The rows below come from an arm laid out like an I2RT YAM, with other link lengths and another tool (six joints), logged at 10 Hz.
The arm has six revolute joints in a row. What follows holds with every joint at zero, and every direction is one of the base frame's. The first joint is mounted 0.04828 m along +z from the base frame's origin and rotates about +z. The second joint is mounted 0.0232 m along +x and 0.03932 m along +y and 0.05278 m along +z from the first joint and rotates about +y. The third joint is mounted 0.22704 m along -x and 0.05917 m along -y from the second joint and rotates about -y. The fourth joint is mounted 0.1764 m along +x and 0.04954 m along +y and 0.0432 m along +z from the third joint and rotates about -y. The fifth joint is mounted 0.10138 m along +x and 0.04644 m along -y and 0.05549 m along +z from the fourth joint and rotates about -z. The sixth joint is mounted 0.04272 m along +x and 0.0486 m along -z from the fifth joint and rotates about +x. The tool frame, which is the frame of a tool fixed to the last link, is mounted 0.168 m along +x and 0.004 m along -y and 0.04 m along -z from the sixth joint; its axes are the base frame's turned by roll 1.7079, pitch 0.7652 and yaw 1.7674 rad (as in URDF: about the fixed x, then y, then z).
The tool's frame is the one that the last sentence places.
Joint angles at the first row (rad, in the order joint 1, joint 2, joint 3, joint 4, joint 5, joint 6):
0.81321 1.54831 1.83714 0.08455 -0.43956 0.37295
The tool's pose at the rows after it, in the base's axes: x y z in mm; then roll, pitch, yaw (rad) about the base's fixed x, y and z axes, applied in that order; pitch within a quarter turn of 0, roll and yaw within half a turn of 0:
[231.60, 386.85, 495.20, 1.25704, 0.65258, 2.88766]
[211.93, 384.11, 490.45, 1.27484, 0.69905, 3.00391]
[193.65, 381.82, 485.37, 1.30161, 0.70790, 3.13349]
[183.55, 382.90, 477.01, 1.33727, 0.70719, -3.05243]
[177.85, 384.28, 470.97, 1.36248, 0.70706, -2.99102]
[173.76, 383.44, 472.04, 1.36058, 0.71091, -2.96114]
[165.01, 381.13, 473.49, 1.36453, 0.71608, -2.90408]
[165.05, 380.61, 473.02, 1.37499, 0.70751, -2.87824]
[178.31, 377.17, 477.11, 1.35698, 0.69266, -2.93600]
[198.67, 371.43, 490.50, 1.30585, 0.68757, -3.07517]
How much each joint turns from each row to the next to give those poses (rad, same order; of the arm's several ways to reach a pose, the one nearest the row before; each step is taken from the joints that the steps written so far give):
-0.01270 -0.01152 -0.01935 0.03169 -0.11779 -0.02302
-0.02608 -0.00765 -0.02560 0.03900 -0.13882 0.01162
-0.02305 0.00992 -0.00962 0.04685 -0.13140 0.05281
-0.00892 0.01886 0.00071 0.02097 -0.08356 0.02742
-0.00268 0.01595 0.00512 0.00860 -0.04972 0.01121
-0.00490 0.01255 0.00324 0.03584 -0.03267 0.02716
-0.00547 0.01729 0.00879 0.05045 -0.05526 0.04566
-0.00798 0.01812 0.02238 0.00357 -0.02499 0.02186
-0.02355 -0.00092 0.00438 -0.00296 0.02910 0.01059
-0.01998 -0.02128 0.00895 -0.03240 0.09315 -0.02200

